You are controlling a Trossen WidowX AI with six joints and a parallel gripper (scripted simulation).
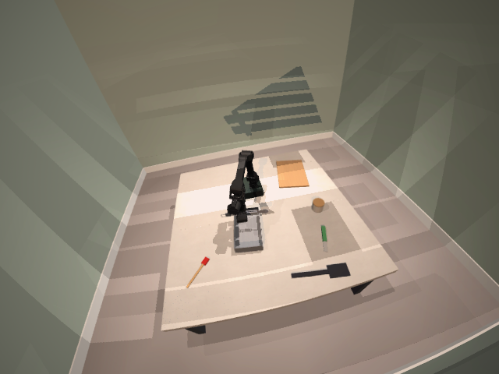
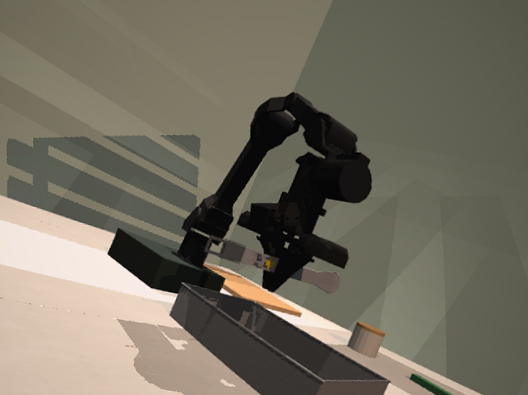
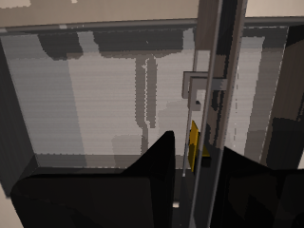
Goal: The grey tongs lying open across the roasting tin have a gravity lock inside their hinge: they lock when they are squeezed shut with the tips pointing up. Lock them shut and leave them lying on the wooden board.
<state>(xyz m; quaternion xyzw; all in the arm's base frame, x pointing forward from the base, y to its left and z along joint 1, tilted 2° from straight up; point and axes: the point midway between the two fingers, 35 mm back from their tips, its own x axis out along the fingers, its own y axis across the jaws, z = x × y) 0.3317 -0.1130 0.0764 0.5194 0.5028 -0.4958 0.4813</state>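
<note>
The wooden board is 480 mm behind my gripper tip, 460 mm to the left of it and 100 mm below it. Also, from my gripper tip: green-handled tool 210 mm ahead, 470 mm to the left, 100 mm below; cork-lidded jar 50 mm behind, 530 mm to the left, 70 mm below; grey roasting tin 40 mm ahead, 20 mm to the left, 80 mm below.
</note>
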